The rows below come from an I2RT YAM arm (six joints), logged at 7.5 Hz.
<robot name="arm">
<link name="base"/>
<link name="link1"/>
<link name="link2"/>
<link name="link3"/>
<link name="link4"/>
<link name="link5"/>
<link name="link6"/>
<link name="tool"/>
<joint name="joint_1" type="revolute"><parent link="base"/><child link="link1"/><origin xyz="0 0 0.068"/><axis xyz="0 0 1"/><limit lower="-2.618" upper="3.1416"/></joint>
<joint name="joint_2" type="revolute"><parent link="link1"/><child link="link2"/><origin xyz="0.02 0.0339 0.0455"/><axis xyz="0 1 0"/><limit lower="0" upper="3.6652"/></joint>
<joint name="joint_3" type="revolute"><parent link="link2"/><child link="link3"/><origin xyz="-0.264 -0.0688 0"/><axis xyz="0 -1 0"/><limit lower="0" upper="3.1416"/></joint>
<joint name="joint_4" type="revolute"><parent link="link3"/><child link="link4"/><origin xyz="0.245 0.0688 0.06"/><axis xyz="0 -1 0"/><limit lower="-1.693" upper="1.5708"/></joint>
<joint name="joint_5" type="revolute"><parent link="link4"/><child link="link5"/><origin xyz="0.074 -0.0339 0.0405"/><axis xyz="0 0 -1"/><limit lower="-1.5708" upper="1.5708"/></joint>
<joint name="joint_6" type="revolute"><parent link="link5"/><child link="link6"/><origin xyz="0.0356 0 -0.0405"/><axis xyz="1 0 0"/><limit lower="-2.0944" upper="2.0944"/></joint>
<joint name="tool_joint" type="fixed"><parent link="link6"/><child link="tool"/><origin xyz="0 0 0" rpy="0 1.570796 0"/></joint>
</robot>
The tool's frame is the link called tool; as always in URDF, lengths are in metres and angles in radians.
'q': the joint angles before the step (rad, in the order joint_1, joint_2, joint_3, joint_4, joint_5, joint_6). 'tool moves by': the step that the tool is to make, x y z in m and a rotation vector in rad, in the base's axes. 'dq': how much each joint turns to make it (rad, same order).
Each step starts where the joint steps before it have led.
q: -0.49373 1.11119 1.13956 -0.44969 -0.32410 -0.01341
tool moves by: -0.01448 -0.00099 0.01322 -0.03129 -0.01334 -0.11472
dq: -0.01915 -0.04188 0.02253 -0.03239 0.09610 0.01913
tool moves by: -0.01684 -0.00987 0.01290 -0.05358 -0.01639 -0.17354
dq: -0.05649 -0.03133 0.02327 -0.01173 0.12270 0.00724
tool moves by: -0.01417 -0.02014 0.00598 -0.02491 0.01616 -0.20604
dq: -0.09209 0.00749 0.02845 -0.01928 0.11726 0.01073
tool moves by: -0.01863 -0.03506 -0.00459 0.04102 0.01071 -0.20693
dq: -0.16420 0.03979 0.01428 -0.01111 0.03184 0.03661
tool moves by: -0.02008 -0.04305 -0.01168 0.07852 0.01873 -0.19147
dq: -0.17314 0.08543 0.02701 -0.01676 0.00333 0.03785
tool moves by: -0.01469 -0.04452 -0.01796 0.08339 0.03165 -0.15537
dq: -0.12505 0.12413 0.04057 -0.00610 0.02040 0.02607
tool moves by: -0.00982 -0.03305 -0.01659 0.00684 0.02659 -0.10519
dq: -0.06922 0.09149 0.00819 0.06634 0.04196 0.00058
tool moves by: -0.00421 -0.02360 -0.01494 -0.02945 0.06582 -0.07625
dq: -0.02961 0.06991 -0.00516 0.08467 0.07771 -0.03672
